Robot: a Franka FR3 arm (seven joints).
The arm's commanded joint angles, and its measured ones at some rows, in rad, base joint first. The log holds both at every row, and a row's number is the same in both.
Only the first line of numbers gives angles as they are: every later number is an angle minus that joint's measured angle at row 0.
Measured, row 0:
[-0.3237, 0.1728, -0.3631, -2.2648, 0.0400, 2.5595, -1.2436]
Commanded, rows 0 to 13:
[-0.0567, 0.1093, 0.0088, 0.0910, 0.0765, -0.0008, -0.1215]
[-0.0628, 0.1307, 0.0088, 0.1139, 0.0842, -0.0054, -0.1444]
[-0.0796, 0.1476, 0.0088, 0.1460, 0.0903, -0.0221, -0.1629]
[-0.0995, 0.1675, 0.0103, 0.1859, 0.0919, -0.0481, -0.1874]
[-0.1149, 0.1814, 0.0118, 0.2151, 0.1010, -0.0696, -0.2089]
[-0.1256, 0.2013, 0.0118, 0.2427, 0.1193, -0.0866, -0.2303]
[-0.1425, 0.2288, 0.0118, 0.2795, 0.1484, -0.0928, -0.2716]
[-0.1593, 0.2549, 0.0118, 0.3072, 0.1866, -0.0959, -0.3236]
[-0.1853, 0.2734, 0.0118, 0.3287, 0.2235, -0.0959, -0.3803]
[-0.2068, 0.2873, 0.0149, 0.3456, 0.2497, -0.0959, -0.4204]
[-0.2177, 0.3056, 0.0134, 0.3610, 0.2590, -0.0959, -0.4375]
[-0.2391, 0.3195, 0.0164, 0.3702, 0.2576, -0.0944, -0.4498]
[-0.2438, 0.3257, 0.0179, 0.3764, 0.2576, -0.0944, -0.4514]
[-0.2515, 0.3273, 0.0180, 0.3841, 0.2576, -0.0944, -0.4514]
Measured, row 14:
[-0.2016, 0.2427, 0.0045, 0.3347, 0.2351, -0.0816, -0.4182]
